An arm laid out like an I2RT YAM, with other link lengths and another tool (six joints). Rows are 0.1 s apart.
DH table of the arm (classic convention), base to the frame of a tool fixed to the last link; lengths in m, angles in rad. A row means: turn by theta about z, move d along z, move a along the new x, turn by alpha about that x. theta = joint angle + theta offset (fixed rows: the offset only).
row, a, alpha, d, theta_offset
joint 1, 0.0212, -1.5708, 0.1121, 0
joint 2, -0.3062, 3.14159, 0, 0
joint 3, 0.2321, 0, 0, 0.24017
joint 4, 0.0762, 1.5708, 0.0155, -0.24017
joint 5, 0, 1.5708, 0.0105, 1.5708
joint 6, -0.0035, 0.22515, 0.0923, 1.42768
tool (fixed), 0, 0, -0.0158, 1.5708
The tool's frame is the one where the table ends.
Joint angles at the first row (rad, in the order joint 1, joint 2, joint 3, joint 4, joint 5, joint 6):
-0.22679 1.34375 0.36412 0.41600 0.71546 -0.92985
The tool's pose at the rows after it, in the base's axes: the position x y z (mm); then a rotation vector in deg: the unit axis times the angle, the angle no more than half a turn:
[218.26 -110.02 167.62 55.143 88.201 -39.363]
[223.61 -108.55 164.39 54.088 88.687 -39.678]
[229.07 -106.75 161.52 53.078 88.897 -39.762]
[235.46 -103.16 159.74 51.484 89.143 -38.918]
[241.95 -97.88 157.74 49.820 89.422 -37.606]
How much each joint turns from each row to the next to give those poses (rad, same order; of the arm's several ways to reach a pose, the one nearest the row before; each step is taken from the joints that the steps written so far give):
0.01984 0.02440 0.00114 0.01640 0.00762 -0.00878
0.01261 0.03208 0.00076 0.03093 0.00804 -0.01181
0.01335 0.03087 0.00003 0.03504 0.00724 -0.01030
0.01790 0.02594 -0.00041 0.03970 -0.00383 -0.01488
0.02326 0.02481 -0.00154 0.03893 -0.00611 -0.01031

